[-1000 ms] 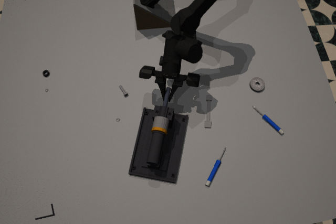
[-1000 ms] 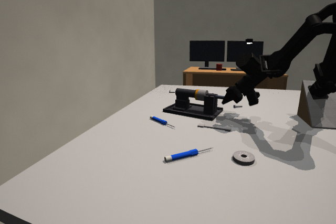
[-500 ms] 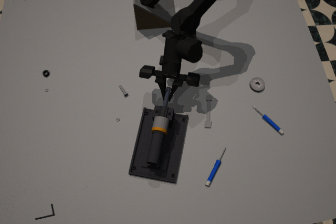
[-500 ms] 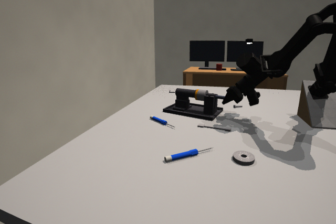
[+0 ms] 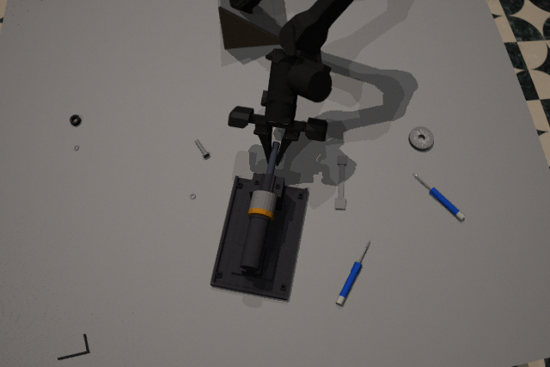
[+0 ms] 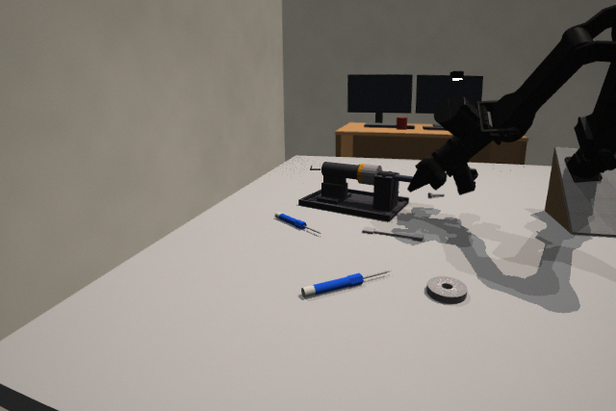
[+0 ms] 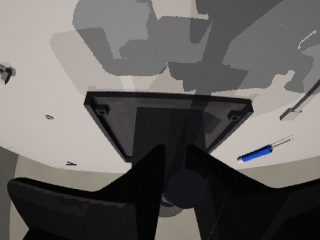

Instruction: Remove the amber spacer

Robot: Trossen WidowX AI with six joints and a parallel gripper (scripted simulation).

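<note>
My gripper is now 7 cm short of the shaft and 3 cm to the left of it. From my hand the other things lie so: bolt (14 cm to the right, 7 cm below, 6 cm behind); amber spacer (13 cm ahead, 5 cm to the right); grey bar (12 cm to the left, 8 cm below, 7 cm ahead).
</note>
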